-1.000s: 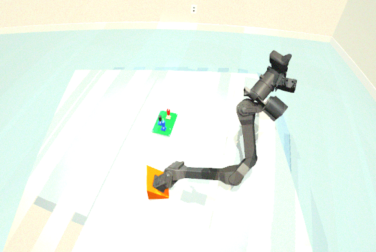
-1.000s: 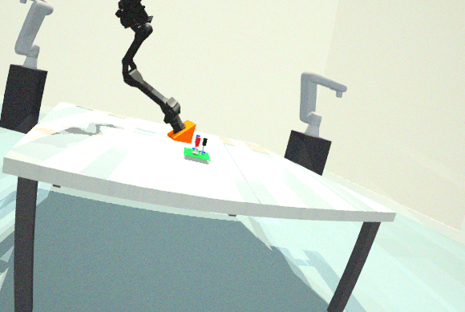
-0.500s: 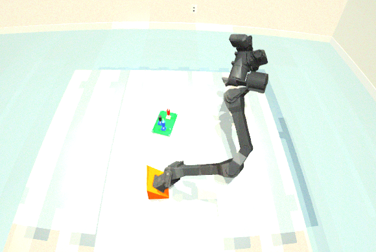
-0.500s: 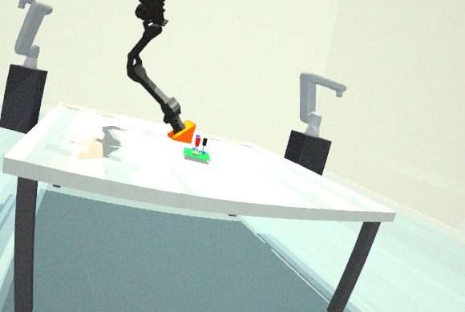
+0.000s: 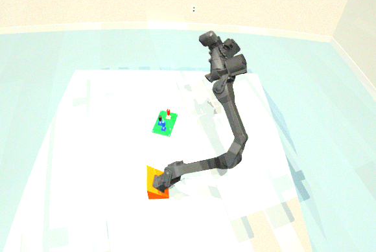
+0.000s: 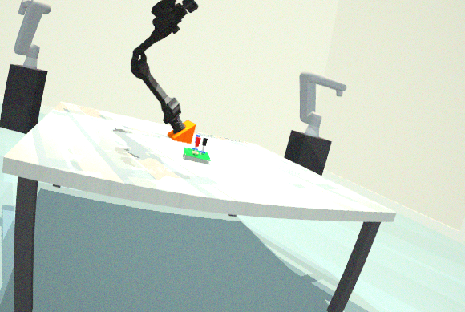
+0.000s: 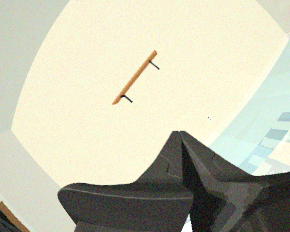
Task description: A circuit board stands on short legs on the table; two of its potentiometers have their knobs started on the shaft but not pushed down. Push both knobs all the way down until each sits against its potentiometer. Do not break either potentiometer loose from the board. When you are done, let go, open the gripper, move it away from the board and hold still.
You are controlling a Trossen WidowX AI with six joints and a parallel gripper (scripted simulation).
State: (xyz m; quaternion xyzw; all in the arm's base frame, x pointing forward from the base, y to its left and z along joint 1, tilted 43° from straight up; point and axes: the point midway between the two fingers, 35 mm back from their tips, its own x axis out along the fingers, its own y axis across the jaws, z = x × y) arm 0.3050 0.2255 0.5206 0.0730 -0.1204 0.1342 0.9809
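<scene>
Now: the blue knob 46 cm below my gripper tip, 21 cm to the left of it and 10 cm behind it. Round my gripper tip: red knob (46 cm below, 20 cm to the left, 2 cm behind).
</scene>
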